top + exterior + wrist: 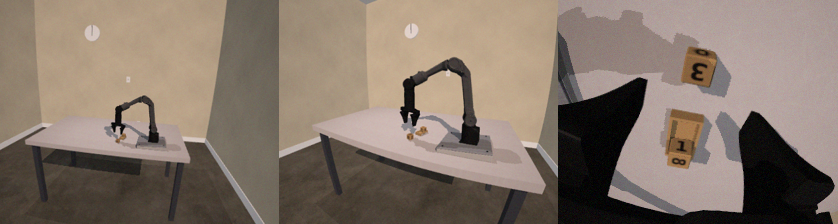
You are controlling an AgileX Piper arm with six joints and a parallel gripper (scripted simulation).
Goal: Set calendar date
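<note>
My hand is 8 cm above the wooden digit cube. Also, from my hand: wooden tray: 2 cm behind, 11 cm to the right, 9 cm below.
</note>
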